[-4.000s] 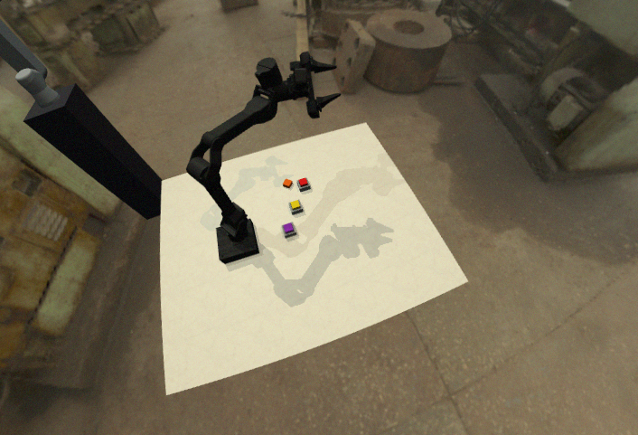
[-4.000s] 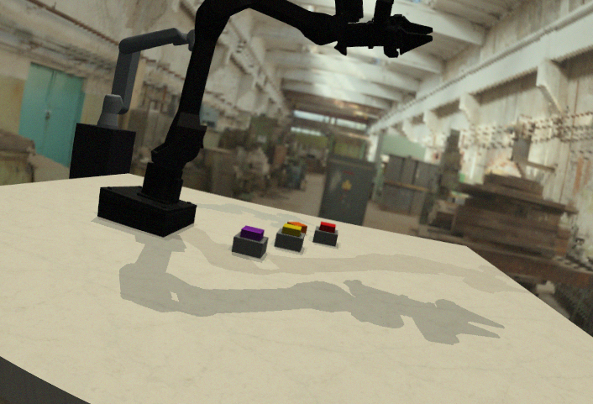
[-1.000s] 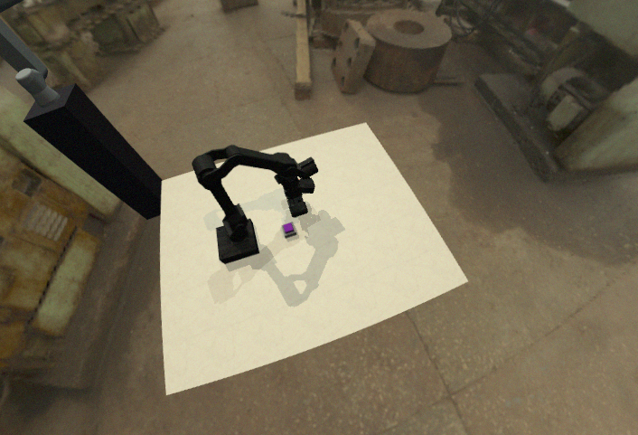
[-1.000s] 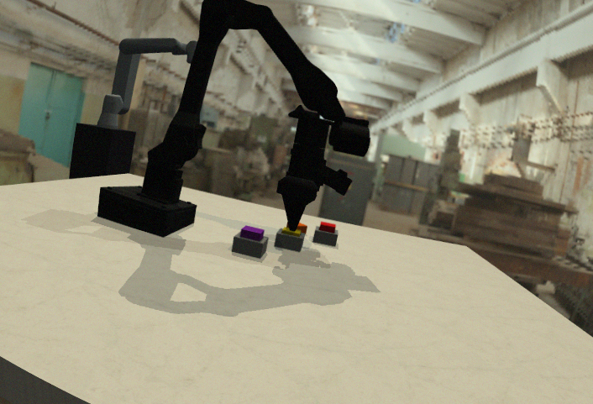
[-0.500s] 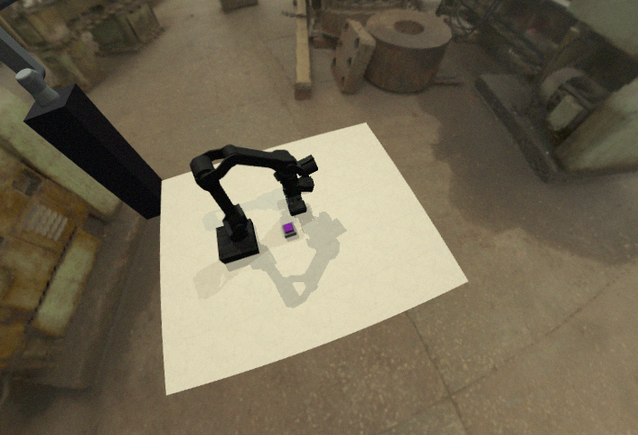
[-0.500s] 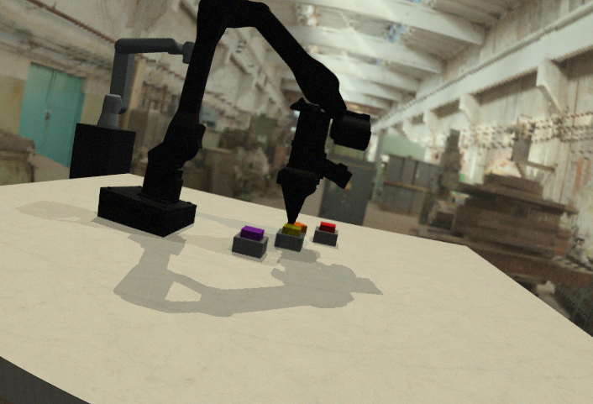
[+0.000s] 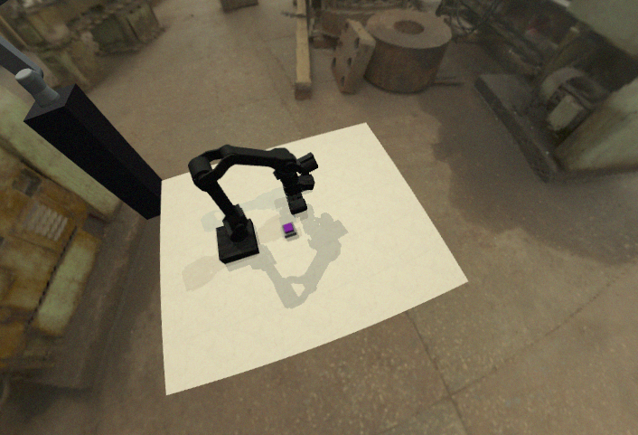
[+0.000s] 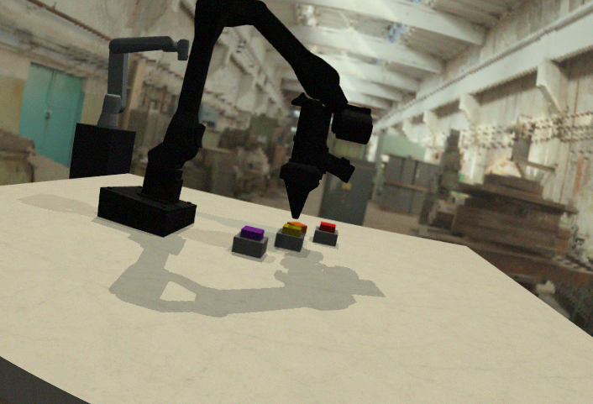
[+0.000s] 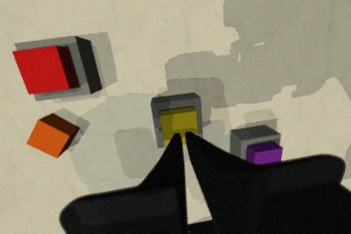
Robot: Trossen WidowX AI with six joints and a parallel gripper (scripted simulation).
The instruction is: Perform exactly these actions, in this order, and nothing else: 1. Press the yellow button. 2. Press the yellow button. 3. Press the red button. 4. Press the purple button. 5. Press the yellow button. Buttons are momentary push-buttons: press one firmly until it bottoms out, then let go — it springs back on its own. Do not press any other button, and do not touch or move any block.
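My gripper tip is 2 cm above the yellow button. From my gripper tip the other things lie so: red button 7 cm ahead, 10 cm to the left, 2 cm below; then orange block 13 cm to the left, 4 cm below; then purple button 6 cm behind, 9 cm to the right, 2 cm below.
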